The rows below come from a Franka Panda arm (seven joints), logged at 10 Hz.
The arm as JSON. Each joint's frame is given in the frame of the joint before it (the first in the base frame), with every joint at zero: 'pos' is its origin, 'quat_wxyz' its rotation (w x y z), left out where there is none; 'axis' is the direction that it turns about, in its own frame. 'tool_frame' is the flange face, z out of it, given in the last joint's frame.
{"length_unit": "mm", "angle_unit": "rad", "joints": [
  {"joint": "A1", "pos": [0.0, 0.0, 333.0], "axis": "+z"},
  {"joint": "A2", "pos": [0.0, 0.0, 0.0], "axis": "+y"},
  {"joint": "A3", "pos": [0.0, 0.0, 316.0], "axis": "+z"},
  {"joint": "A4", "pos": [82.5, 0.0, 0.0], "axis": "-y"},
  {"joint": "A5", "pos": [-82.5, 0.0, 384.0], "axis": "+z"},
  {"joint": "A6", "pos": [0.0, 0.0, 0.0], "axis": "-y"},
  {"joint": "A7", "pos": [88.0, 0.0, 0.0], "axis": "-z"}
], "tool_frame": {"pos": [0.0, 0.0, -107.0], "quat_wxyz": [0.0, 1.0, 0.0, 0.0]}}
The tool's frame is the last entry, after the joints.
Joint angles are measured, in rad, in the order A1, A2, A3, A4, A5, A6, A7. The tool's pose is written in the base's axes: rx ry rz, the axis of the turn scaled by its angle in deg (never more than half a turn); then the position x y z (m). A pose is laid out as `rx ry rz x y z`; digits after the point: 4 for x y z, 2 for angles.
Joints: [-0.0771 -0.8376 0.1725 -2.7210 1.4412 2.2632 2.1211]
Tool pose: -17.94 120.10 56.99 0.3388 0.0627 0.5138
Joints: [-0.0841 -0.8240 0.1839 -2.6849 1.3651 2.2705 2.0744]
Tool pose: -24.91 120.39 50.96 0.3440 0.0653 0.5255
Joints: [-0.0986 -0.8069 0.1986 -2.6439 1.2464 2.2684 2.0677]
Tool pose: -31.61 122.46 44.34 0.3500 0.0677 0.5370
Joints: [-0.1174 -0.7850 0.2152 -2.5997 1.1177 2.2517 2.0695]
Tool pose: -38.49 124.99 37.88 0.3566 0.0708 0.5471
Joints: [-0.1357 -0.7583 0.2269 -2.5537 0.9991 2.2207 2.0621]
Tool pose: -45.47 127.14 32.32 0.3638 0.0731 0.5555
